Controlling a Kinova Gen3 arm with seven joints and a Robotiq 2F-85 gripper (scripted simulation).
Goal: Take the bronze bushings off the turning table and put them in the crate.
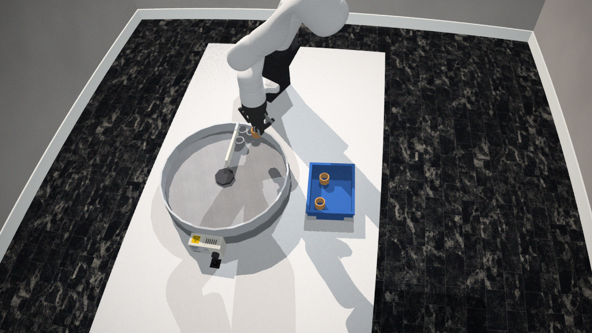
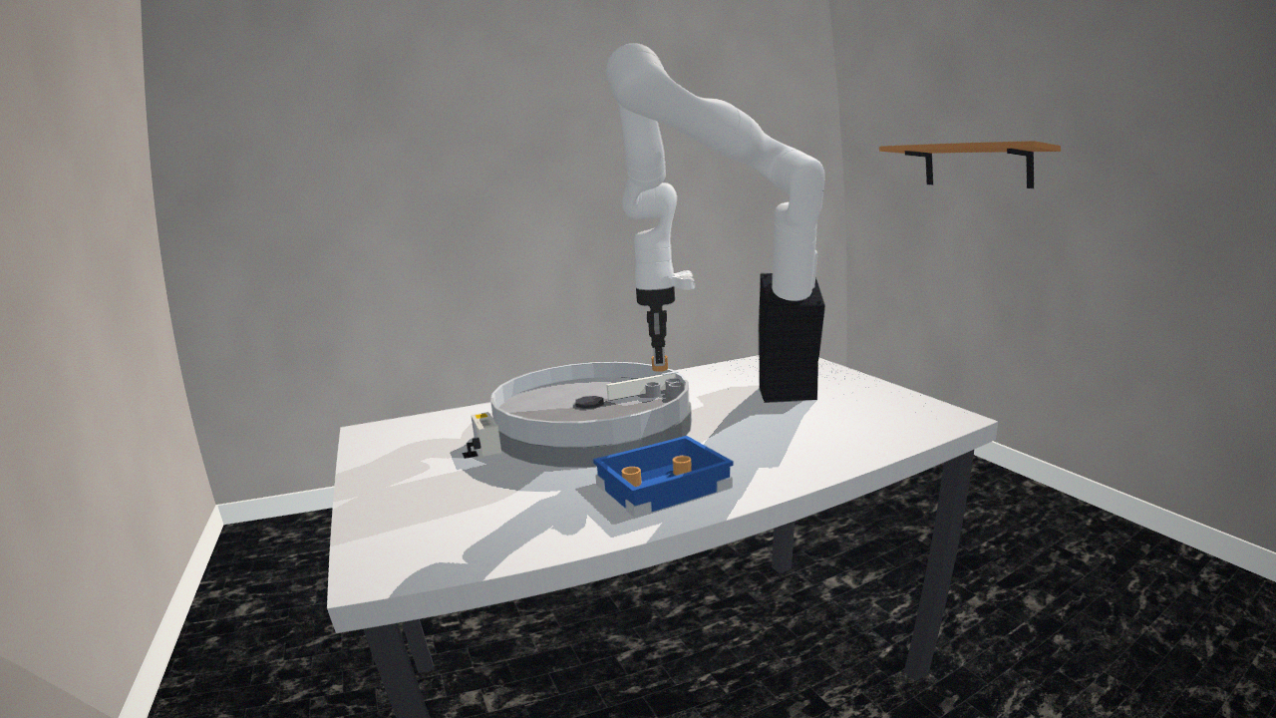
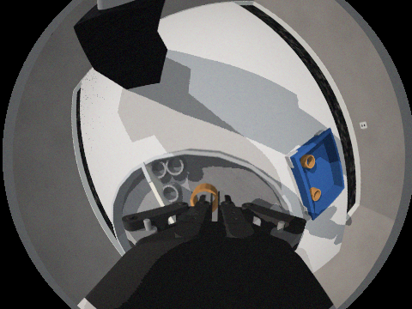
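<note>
Right now the blue crate is 230 mm to the left of my hand, 150 mm ahead of it and 140 mm below it. From my hand the other things lie so: grey turning table: 120 mm to the right, 110 mm below, 100 mm ahead.
</note>
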